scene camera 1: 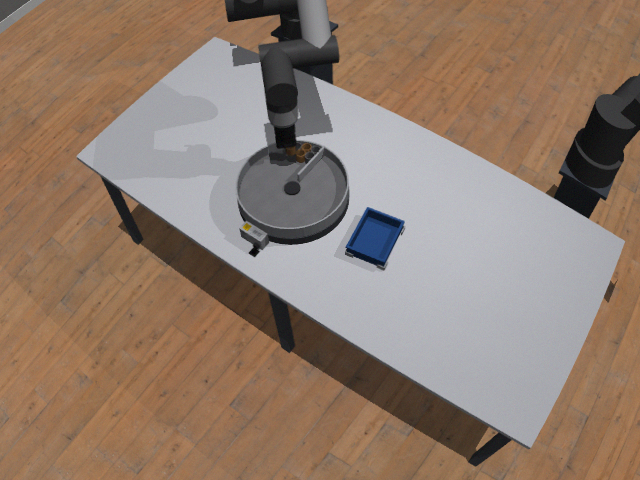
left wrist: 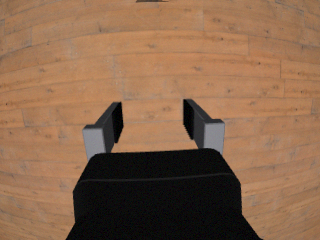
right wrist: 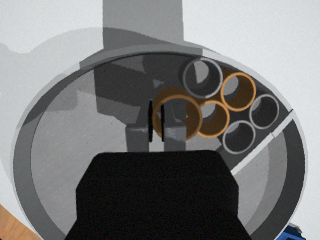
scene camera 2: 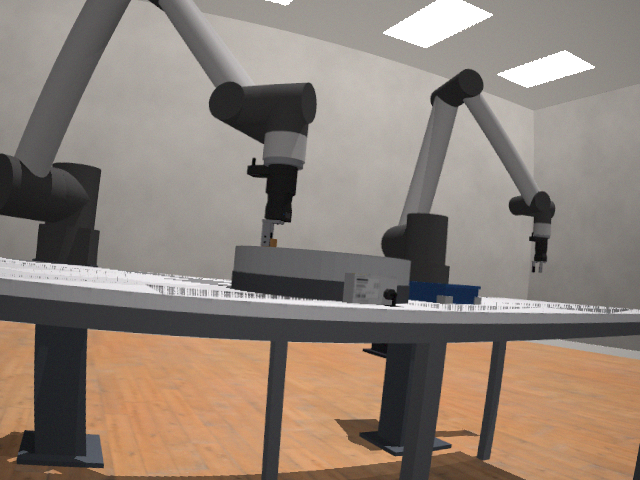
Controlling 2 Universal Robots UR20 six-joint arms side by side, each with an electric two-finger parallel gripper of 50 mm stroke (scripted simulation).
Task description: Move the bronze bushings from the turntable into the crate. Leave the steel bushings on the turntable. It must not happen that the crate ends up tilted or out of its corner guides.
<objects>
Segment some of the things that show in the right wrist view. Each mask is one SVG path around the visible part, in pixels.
My right gripper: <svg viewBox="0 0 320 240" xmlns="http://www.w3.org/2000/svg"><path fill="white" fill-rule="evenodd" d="M64 239L252 240L238 218L239 186L222 156L214 150L186 151L186 125L184 122L176 122L170 100L161 105L162 142L164 142L164 152L149 152L149 142L152 142L153 136L152 100L142 101L136 123L127 124L125 128L127 152L104 152L97 154L76 188L77 220Z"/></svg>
A bronze bushing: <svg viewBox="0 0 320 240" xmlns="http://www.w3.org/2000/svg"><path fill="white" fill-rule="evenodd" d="M166 88L158 93L153 102L153 128L162 138L161 119L157 114L160 106L166 101L175 98L188 100L191 103L191 111L189 116L182 121L186 125L186 141L188 141L201 128L203 120L201 108L184 89L179 87Z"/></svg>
A bronze bushing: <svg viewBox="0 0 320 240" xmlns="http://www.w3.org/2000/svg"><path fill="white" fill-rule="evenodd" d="M222 70L223 82L214 97L232 111L245 110L252 104L256 95L254 81L245 73L228 69ZM236 76L239 81L239 91L234 98L224 100L223 89L225 83L231 77Z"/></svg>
A bronze bushing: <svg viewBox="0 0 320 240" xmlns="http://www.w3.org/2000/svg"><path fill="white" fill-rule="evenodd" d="M190 101L188 102L186 108L187 116L189 115L191 109ZM213 96L206 99L193 97L200 108L208 103L216 103L217 110L215 116L209 122L202 123L197 133L205 138L213 138L222 134L226 130L230 119L226 106Z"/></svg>
</objects>
